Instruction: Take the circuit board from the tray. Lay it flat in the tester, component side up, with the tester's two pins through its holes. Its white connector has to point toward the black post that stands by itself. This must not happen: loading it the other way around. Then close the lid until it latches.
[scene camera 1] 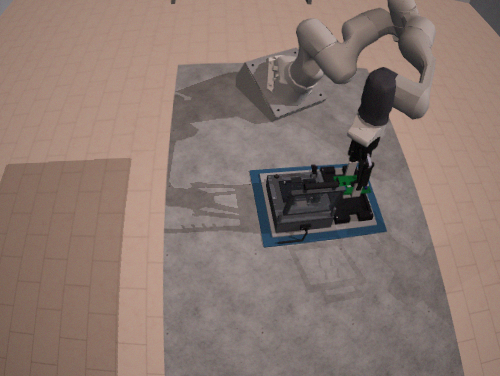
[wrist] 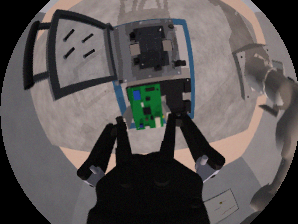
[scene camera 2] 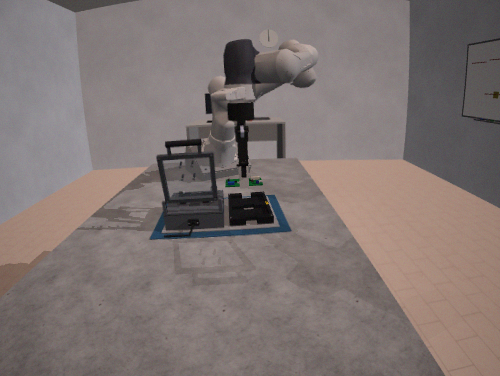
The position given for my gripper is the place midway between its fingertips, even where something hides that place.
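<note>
My gripper (scene camera 2: pixel 243 183), (scene camera 1: pixel 352 185), (wrist: pixel 146 108). Framed clear lid (scene camera 2: pixel 186 177), (wrist: pixel 78 57). Green circuit board (wrist: pixel 145 101). Tester bed (wrist: pixel 152 54).
</note>
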